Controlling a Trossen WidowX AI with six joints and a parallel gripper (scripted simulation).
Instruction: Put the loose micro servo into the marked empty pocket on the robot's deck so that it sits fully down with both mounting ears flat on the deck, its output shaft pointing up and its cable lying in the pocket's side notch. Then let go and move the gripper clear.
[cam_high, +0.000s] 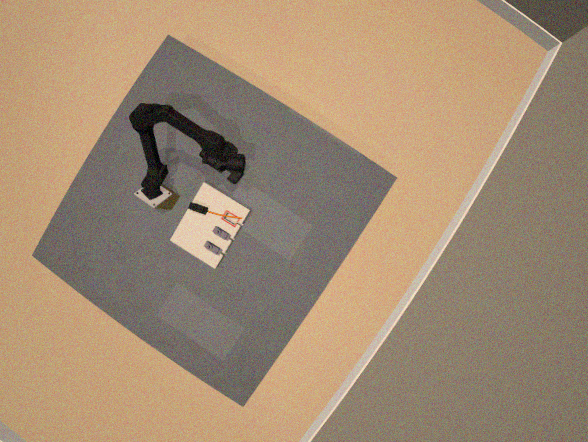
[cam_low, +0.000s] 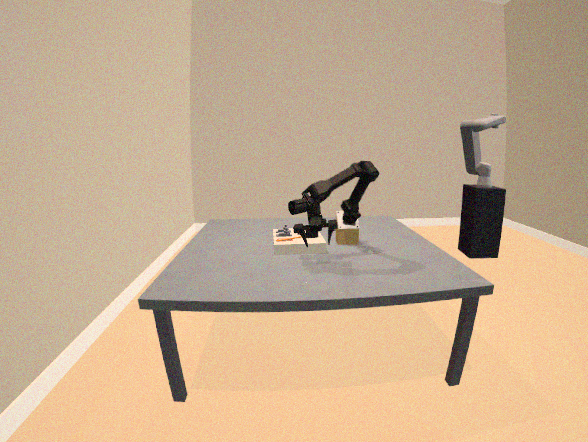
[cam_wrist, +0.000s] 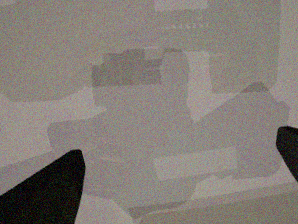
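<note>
The white deck lies 7 cm ahead of my gripper tip, 25 cm to the right of it and 4 cm below it.
</note>
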